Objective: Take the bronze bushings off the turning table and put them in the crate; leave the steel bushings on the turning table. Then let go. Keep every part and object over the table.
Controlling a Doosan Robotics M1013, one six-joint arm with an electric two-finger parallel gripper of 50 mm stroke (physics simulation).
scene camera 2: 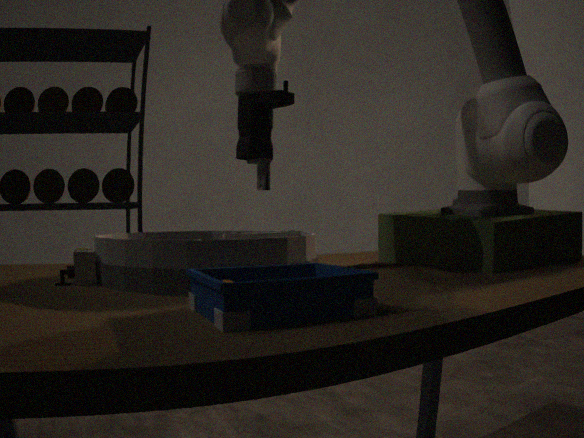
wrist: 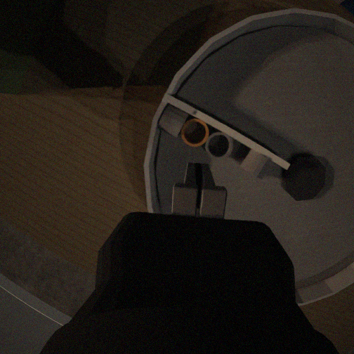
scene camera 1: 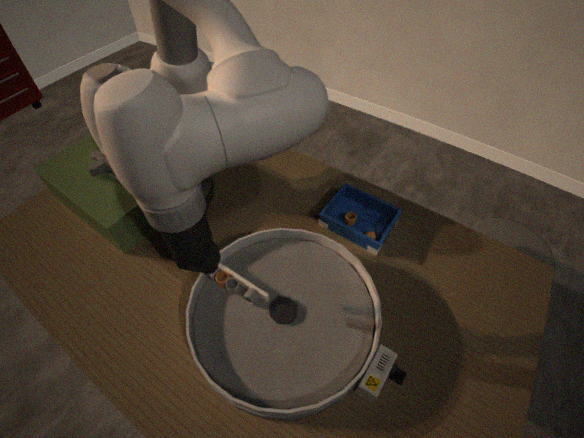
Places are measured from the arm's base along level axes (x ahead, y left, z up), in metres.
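Pixels of known places: gripper, fingertip midpoint: (scene camera 2: 263, 190) (scene camera 1: 211, 268); arm's base, link origin: (scene camera 2: 488, 213).
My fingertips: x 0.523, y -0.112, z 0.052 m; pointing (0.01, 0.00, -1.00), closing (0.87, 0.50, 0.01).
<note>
Ahead of a thing's pixels: the offset from my fingertips to its top centre. "*": to the spot under its first point.
My gripper (scene camera 2: 263, 187) (wrist: 196, 177) is shut and empty, above the turning table (scene camera 1: 280, 365) (scene camera 2: 200, 250) (wrist: 270, 235). In the wrist view its tips show just below a row of bushings along the guide bar. A bronze bushing {dx -0.017, dy +0.024, dz -0.089 m} (scene camera 1: 220, 283) (wrist: 195, 120) stands upright. Beside it, a steel bushing (wrist: 208, 140) stands upright. A grey bushing (wrist: 171, 123) lies on its side by the wall. A pale bushing (wrist: 254, 162) lies on its side nearer the hub; its metal is hard to tell. The blue crate {dx +0.115, dy +0.419, dz -0.117 m} (scene camera 1: 357, 234) (scene camera 2: 300, 300) holds two bronze bushings, one upright {dx +0.093, dy +0.403, dz -0.136 m} (scene camera 1: 350, 218) and one partly hidden {dx +0.173, dy +0.380, dz -0.130 m} (scene camera 1: 370, 235).
The pale guide bar {* dx +0.036, dy +0.050, dz -0.085 m} (scene camera 1: 245, 281) (wrist: 227, 130) runs from the turning table's raised wall to its dark hub {dx +0.140, dy +0.060, dz -0.106 m} (scene camera 1: 283, 310) (wrist: 304, 176). A control box {* dx +0.373, dy +0.081, dz -0.108 m} (scene camera 1: 378, 371) (scene camera 2: 86, 267) is fixed outside the wall. The green base block (scene camera 1: 90, 190) (scene camera 2: 435, 242) stands under the arm.
</note>
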